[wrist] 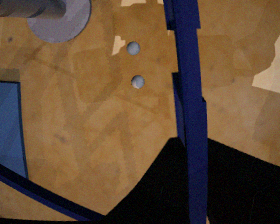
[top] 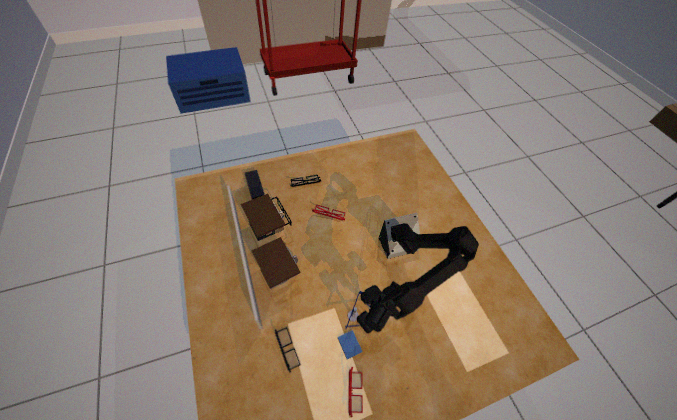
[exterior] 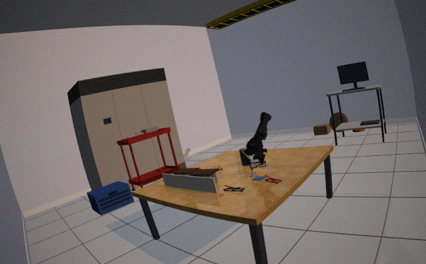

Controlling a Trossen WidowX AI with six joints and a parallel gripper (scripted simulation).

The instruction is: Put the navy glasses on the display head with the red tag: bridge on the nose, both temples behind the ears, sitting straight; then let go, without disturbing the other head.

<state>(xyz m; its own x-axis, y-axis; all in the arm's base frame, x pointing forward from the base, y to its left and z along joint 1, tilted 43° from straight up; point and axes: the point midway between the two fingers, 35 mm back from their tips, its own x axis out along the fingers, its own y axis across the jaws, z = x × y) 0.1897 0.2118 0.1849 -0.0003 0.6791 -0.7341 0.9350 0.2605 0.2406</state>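
Now: gripper tip 12 cm short of the blue square tag, 6 cm above it and 5 cm to the right of it. Also, from my gripper tip: dark display head: 29 cm to the right, 28 cm ahead.
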